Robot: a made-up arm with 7 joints. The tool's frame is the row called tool. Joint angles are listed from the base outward. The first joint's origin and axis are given. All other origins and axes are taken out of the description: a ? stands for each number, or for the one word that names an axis. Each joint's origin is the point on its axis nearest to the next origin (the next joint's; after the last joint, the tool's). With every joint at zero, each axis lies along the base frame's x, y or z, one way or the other. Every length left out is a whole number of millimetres.
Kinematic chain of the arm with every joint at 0, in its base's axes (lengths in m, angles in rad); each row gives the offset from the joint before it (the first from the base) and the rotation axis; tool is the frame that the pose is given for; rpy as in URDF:
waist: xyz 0 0 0.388 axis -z
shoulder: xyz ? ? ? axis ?
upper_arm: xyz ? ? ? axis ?
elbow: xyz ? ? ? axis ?
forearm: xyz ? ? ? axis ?
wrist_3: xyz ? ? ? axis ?
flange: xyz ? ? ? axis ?
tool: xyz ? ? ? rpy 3.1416 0 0
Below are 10 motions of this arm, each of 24 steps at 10 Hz.
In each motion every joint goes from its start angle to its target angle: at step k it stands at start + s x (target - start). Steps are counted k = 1, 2, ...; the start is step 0. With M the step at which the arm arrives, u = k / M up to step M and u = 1 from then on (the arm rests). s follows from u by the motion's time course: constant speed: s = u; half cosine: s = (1 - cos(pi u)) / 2; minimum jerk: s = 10 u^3 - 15 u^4 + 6 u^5.
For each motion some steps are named. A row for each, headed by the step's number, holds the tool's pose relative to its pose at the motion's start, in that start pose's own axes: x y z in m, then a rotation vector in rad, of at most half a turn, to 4 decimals.
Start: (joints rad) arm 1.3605 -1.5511 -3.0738 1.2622 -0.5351 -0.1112 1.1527
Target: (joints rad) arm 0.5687 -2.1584 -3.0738 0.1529 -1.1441 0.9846 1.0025
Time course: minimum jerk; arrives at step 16
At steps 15, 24:
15: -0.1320 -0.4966 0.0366 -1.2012 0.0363 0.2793
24: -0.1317 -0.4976 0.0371 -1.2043 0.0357 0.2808

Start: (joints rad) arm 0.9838 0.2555 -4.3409 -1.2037 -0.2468 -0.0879 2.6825
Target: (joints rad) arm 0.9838 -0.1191 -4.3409 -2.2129 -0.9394 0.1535 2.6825
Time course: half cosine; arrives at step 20
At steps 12, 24:
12: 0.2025 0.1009 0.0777 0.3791 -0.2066 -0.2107
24: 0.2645 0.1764 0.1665 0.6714 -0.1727 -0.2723

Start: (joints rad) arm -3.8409 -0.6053 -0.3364 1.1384 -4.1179 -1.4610 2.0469
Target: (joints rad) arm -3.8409 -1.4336 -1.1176 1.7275 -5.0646 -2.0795 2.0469
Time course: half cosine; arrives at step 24
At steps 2, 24:
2: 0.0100 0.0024 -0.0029 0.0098 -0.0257 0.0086
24: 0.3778 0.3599 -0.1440 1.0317 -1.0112 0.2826

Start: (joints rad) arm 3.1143 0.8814 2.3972 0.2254 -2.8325 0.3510 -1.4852
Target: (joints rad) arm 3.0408 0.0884 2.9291 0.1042 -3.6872 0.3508 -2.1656
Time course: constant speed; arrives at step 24
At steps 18, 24:
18: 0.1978 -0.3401 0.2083 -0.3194 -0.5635 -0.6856
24: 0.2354 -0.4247 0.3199 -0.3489 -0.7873 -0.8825

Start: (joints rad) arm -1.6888 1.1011 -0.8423 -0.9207 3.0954 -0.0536 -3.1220
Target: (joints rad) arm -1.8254 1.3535 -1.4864 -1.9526 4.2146 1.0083 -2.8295
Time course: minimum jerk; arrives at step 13
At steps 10, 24:
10: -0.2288 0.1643 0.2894 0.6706 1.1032 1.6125
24: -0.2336 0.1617 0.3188 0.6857 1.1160 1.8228

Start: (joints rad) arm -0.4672 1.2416 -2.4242 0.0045 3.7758 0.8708 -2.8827
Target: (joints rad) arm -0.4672 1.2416 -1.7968 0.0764 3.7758 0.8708 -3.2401
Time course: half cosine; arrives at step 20
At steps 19, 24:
19: 0.0134 -0.0480 0.0242 -0.4910 -0.0303 0.0376
24: 0.0135 -0.0482 0.0244 -0.4939 -0.0311 0.0380

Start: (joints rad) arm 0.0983 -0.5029 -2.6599 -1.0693 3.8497 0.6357 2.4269
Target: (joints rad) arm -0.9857 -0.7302 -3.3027 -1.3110 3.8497 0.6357 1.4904
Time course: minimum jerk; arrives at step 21
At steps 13, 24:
13: -0.0357 0.1361 0.1414 0.9560 0.7310 -0.8813
24: -0.0126 0.1070 0.2153 1.2592 1.1571 -1.1403

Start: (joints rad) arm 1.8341 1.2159 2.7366 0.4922 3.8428 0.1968 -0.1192
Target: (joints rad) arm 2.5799 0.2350 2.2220 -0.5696 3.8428 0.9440 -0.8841
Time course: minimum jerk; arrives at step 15
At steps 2, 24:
2: -0.0037 0.0083 -0.0029 0.0079 -0.0159 -0.0180
24: -0.2833 0.1013 0.1160 0.2786 -0.6124 -0.5650

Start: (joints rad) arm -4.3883 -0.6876 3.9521 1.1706 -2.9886 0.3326 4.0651
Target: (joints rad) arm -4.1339 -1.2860 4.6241 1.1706 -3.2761 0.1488 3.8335
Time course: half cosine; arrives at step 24
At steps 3, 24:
3: 0.0117 -0.0087 -0.0028 -0.0141 -0.0319 0.0111
24: 0.2627 -0.1338 0.0186 -0.1665 -0.7255 0.3603

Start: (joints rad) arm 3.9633 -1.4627 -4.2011 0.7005 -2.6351 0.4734 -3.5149
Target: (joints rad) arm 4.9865 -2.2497 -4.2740 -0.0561 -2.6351 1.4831 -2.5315
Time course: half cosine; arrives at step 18
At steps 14, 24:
14: -0.3424 0.4928 0.6339 1.5764 1.2720 1.2535
24: -0.3166 0.4924 0.7465 1.8924 1.2878 1.4321

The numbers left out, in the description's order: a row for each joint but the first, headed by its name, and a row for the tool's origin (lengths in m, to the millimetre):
shoulder: xyz 0 -0.011 0, axis +y
upper_arm: xyz 0 0 0.363, axis -z
elbow: xyz 0 -0.014 0, axis +y
forearm: xyz 0 0 0.317, axis -z
wrist_3: xyz 0 0 0, axis +y
flange: xyz 0 0 0.104, axis -z
tool: xyz 0 0 0

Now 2 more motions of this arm.
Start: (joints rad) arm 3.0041 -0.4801 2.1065 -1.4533 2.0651 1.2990 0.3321
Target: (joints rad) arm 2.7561 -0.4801 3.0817 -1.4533 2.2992 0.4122 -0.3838
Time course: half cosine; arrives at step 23
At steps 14, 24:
14: -0.0411 0.1157 0.2232 0.3652 1.0266 -0.5481
24: -0.0016 0.1521 0.3547 0.4218 1.5848 -0.7199

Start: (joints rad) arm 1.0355 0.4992 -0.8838 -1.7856 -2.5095 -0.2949 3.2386
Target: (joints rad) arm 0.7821 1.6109 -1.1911 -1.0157 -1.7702 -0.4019 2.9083
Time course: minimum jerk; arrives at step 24
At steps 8, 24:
8: 0.1673 0.0167 0.0477 -0.0624 -0.3231 0.2946
24: 0.4590 0.4104 0.5227 -0.3565 -1.4244 1.3975

